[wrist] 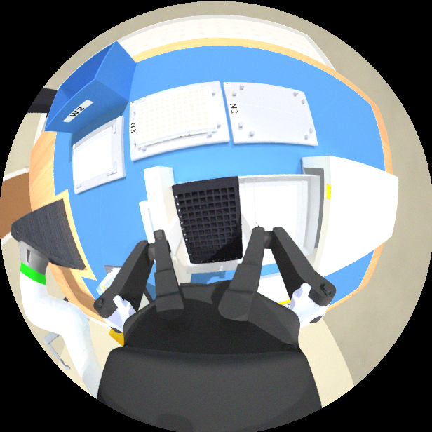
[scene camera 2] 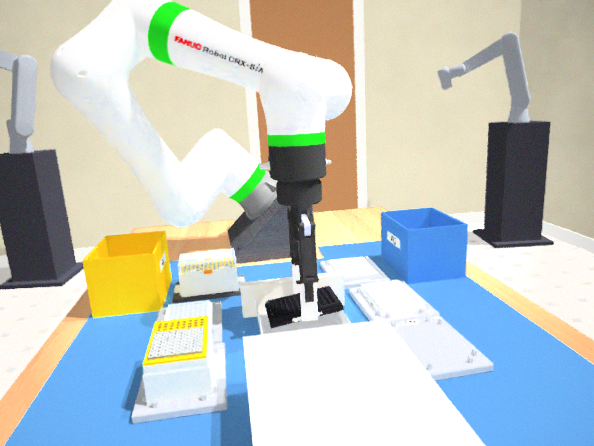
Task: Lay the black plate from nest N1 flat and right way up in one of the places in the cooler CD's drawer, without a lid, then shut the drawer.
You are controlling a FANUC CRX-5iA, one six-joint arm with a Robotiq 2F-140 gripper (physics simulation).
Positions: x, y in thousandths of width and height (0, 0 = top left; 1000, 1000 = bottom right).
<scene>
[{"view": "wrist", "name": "my gripper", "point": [487, 513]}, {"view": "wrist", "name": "cooler CD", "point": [828, 485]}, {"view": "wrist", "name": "black plate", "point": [485, 490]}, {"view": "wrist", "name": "white plate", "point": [427, 260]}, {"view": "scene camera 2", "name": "my gripper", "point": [514, 689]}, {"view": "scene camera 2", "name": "cooler CD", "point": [598, 846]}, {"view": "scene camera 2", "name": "black plate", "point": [474, 698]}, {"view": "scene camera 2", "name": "white plate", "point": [661, 665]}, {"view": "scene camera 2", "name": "yellow-topped tip rack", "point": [301, 822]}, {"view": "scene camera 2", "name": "white plate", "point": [336, 692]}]
</scene>
